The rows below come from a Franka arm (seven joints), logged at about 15 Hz.
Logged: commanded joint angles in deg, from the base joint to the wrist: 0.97 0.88 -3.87 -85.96 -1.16 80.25 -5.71; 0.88 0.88 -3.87 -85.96 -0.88 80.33 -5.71; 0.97 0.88 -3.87 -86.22 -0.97 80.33 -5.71; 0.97 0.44 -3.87 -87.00 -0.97 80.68 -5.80; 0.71 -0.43 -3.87 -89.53 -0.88 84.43 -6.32; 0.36 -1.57 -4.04 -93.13 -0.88 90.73 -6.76; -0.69 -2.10 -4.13 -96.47 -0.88 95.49 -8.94; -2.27 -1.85 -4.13 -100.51 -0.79 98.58 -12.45; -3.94 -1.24 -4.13 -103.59 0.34 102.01 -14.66; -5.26 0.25 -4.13 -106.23 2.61 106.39 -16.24; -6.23 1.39 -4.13 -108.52 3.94 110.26 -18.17; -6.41 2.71 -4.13 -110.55 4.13 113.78 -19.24; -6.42 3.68 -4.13 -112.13 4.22 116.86 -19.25
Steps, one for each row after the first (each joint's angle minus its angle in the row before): -0.09 0.00 0.00 0.00 0.28 0.08 0.00; 0.09 0.00 0.00 -0.26 -0.09 0.00 0.00; 0.00 -0.44 0.00 -0.78 0.00 0.35 -0.09; -0.26 -0.87 0.00 -2.53 0.09 3.75 -0.52; -0.35 -1.14 -0.17 -3.60 0.00 6.30 -0.44; -1.05 -0.53 -0.09 -3.34 0.00 4.76 -2.18; -1.58 0.25 0.00 -4.04 0.09 3.09 -3.51; -1.67 0.61 0.00 -3.08 1.13 3.43 -2.21; -1.32 1.49 0.00 -2.64 2.27 4.38 -1.58; -0.97 1.14 0.00 -2.29 1.33 3.87 -1.93; -0.18 1.32 0.00 -2.03 0.19 3.52 -1.07; -0.01 0.97 0.00 -1.58 0.09 3.08 -0.01
